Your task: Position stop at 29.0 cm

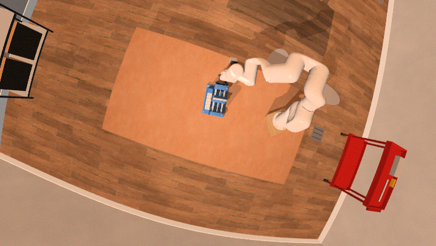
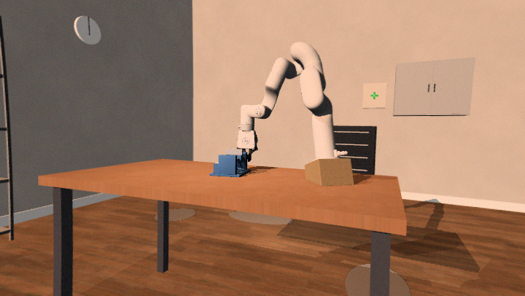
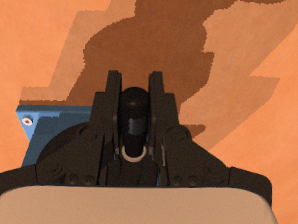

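My hand is 20 mm to the right of the black handwheel. Round my hand: stop block (150 mm to the left, 30 mm ahead, 30 mm above); then black crank handle (10 mm to the left).
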